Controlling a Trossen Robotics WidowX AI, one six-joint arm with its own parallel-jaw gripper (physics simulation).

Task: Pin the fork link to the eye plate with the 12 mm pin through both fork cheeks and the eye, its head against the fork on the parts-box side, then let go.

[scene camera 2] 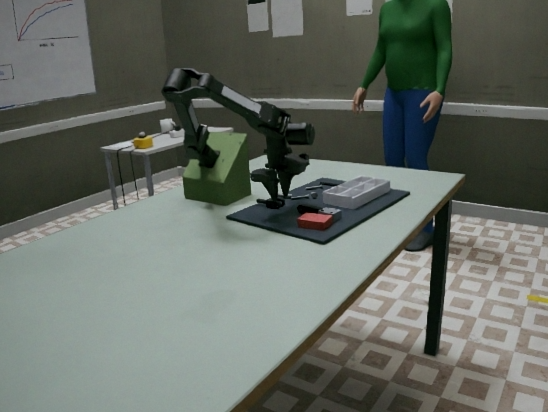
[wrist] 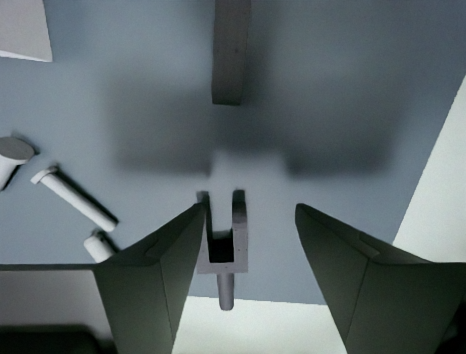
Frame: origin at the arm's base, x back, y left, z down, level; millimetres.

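Seen in the pictures: gripper, between the fingertips: (scene camera 2: 280, 198) (wrist: 249, 211); arm's base, origin of its link: (scene camera 2: 209, 158).
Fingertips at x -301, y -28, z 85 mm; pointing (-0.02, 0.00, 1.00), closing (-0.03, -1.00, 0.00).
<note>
Pixels of each thing's middle, then the offset from my fingertips to it. "pt": a spot on its surface instead. Level surfaces: height alone.
- dark fork link, middle of its body: (wrist: 223, 259) (scene camera 2: 269, 202) dx +52, dy +14, dz +22 mm
- white parts box, middle of its body: (scene camera 2: 357, 191) dx -135, dy +210, dz +17 mm
- dark mat, height of its surface: dz +34 mm
- red block, a spot on its surface: (scene camera 2: 315, 221) pt dx -168, dy -80, dz +12 mm
- grey block, middle of its body: (scene camera 2: 329, 214) dx -158, dy +6, dz +22 mm
The dark fork link (scene camera 2: 271, 204) (wrist: 241, 242) lies on the mat, its two cheeks pointing toward the dark eye plate (scene camera 2: 308, 209) (wrist: 230, 55). A gap separates them. My gripper (scene camera 2: 280, 197) (wrist: 249, 211) is open and empty, low over the fork link. In the wrist view the fork lies between the fingers, nearer the left one, whose tip partly covers the left cheek. Pale headed pins lie at the left in the wrist view: a slim one (wrist: 77, 199), one partly hidden by the finger (wrist: 98, 247) and a thick one (wrist: 14, 152). I cannot tell which is 12 mm.
The white parts box (scene camera 2: 356, 192) (wrist: 24, 30) stands on the dark mat (scene camera 2: 280, 223) (wrist: 350, 115). A red block (scene camera 2: 315, 221) and a grey block (scene camera 2: 331, 214) are by the eye plate. A green sloped block (scene camera 2: 215, 182) stands beside the arm. A person stands behind the table.
</note>
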